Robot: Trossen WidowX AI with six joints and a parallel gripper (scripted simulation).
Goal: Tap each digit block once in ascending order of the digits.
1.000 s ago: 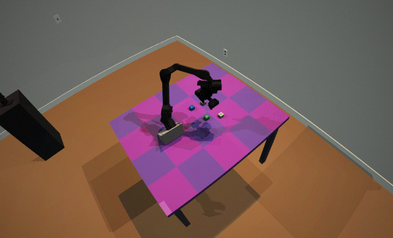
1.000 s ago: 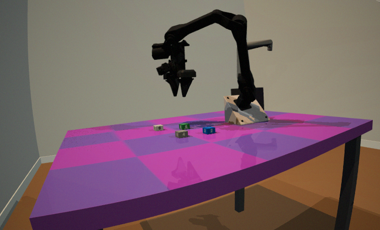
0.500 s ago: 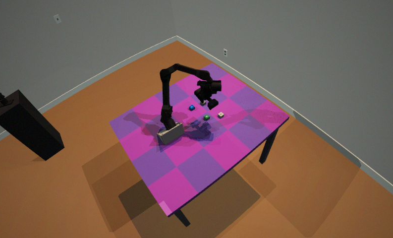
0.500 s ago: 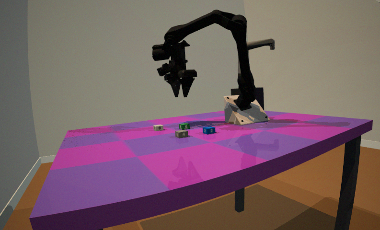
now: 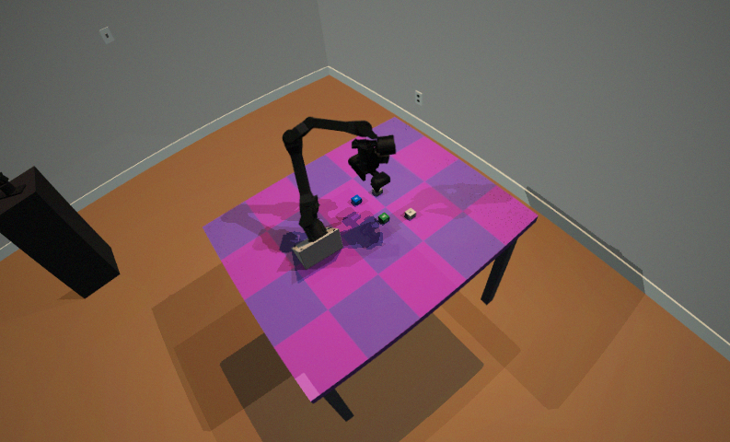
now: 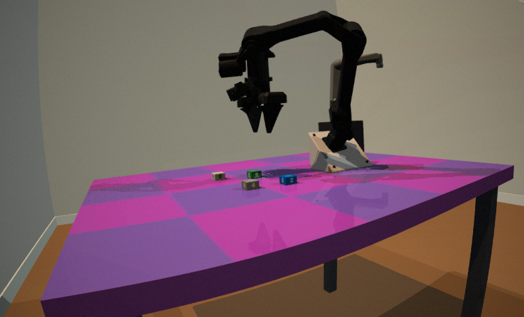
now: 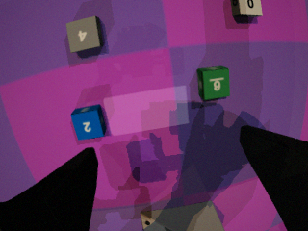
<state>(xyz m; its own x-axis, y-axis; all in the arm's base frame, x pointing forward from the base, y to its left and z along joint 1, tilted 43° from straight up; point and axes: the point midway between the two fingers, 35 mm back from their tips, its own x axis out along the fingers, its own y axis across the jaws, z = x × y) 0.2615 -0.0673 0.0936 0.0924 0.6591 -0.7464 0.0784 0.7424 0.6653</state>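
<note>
Right now the beige block marked 0 is 130 mm to the right of my gripper tip, 120 mm below it and 80 mm ahead of it. Also, from my gripper tip: grey-tan block: 120 mm below, 70 mm ahead, 60 mm to the left; then blue block marked 2: 120 mm below, 80 mm to the left, 20 mm behind; then green block: 120 mm below, 70 mm to the right, 10 mm behind.
</note>
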